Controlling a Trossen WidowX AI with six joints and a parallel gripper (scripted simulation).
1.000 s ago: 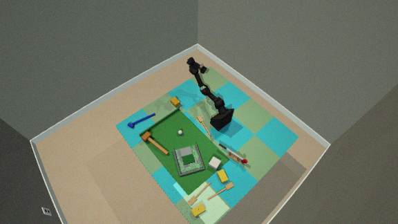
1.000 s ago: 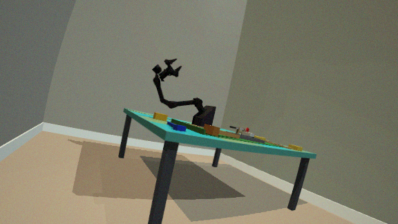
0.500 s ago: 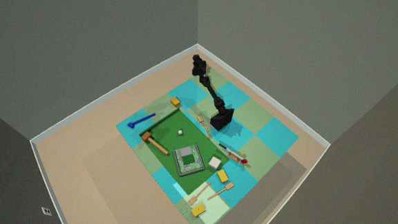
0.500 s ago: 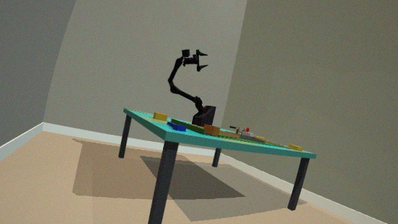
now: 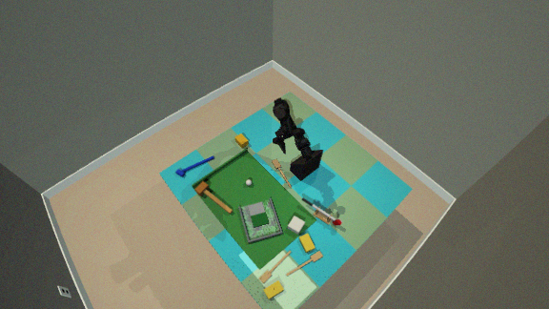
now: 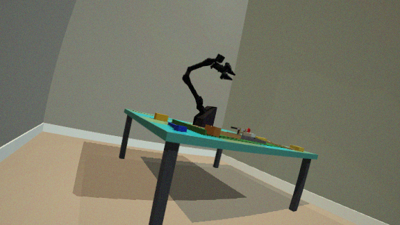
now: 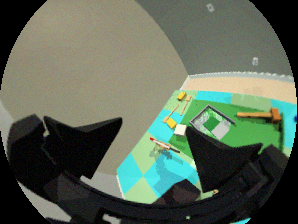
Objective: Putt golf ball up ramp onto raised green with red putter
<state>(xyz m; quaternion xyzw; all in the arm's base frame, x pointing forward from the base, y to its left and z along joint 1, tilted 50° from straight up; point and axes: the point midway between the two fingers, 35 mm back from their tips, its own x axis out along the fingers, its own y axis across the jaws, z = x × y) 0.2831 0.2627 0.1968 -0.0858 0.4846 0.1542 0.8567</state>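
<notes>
Right now the red putter is 430 mm below my gripper tip, 270 mm to the left of it and 40 mm behind it. Round my gripper tip: white block: 460 mm below, 200 mm to the left, 130 mm ahead; white golf ball: 460 mm below, 230 mm to the right, 130 mm ahead; yellow block: 540 mm to the right, 460 mm below, 80 mm behind.
</notes>
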